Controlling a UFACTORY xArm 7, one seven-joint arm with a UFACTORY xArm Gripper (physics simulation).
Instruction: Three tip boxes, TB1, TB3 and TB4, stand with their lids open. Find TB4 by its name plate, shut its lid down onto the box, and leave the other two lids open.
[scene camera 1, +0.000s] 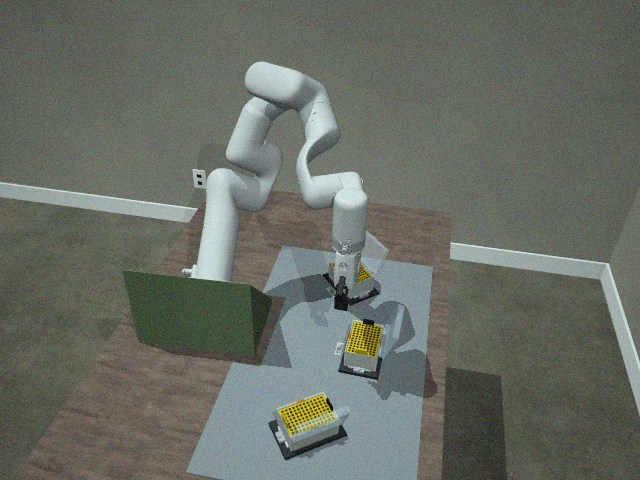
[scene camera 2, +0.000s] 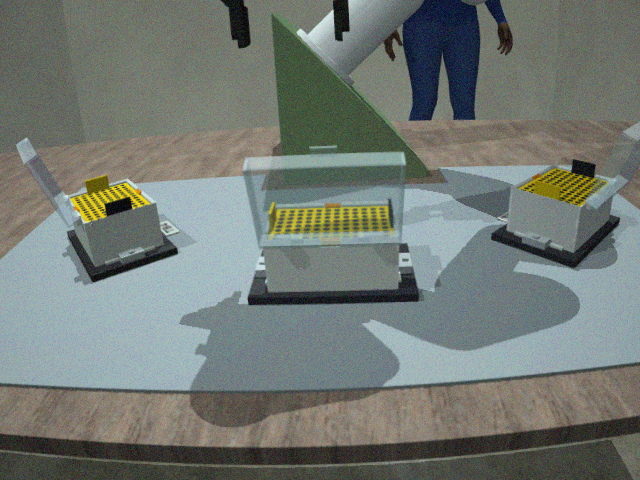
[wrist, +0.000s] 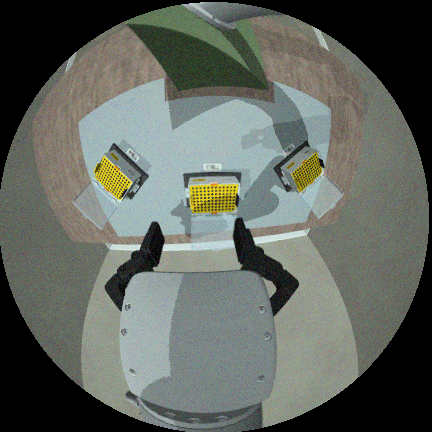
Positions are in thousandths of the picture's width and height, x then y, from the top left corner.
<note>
In view: my gripper (wrist: 455, 529), a grey-blue mat (wrist: 573, 314), a box (scene camera 1: 555, 759), a box (scene camera 1: 568, 605) and a box (wrist: 267, 360).
</note>
